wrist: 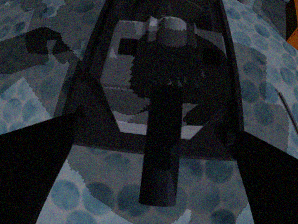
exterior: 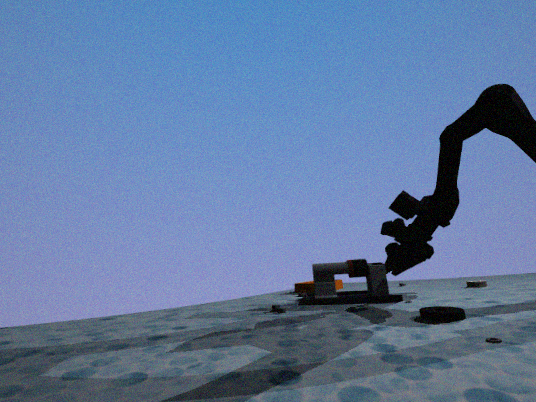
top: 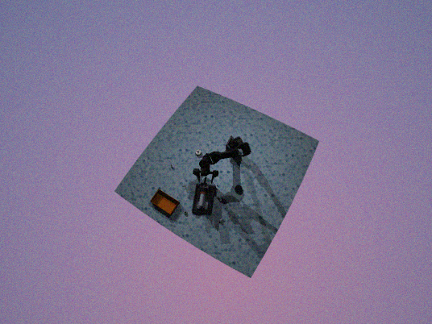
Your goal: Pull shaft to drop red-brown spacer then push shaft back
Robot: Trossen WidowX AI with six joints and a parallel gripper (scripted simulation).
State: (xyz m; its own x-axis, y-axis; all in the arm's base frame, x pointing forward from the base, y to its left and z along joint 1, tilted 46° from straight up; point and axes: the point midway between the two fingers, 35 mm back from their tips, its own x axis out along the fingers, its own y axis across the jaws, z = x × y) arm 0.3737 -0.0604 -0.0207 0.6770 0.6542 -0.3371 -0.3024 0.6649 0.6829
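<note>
Right now the dark shaft is 4 cm ahead of my gripper tip, 2 cm above it and 1 cm to the left of it. Round my gripper tip: thin dark rod 14 cm to the right, 8 cm ahead, 6 cm below; dark disc 24 cm to the left, 7 cm behind, 5 cm below; orange tray 26 cm ahead, 23 cm to the right, 5 cm below.
</note>
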